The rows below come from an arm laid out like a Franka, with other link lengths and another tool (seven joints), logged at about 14 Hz.
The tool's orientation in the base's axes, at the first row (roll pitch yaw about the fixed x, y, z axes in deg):
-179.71, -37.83, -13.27
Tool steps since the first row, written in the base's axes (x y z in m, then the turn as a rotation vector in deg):
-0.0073, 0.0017, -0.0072, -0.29, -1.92, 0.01
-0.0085, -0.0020, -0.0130, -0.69, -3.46, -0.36
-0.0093, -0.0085, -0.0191, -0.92, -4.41, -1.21
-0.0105, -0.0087, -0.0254, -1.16, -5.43, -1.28
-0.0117, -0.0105, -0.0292, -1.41, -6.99, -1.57
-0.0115, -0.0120, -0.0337, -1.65, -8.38, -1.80
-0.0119, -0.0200, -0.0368, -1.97, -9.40, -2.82
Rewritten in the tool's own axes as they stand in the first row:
-0.0103, 0.0000, 0.0011, 0.13, 1.94, 0.08
-0.0141, 0.0039, 0.0055, -0.12, 3.53, 0.34
-0.0173, 0.0105, 0.0107, -0.65, 4.51, 1.00
-0.0221, 0.0110, 0.0150, -0.69, 5.56, 1.05
-0.0250, 0.0130, 0.0175, -0.78, 7.13, 1.35
-0.0273, 0.0144, 0.0214, -0.85, 8.54, 1.57
-0.0281, 0.0223, 0.0247, -1.54, 9.61, 2.33

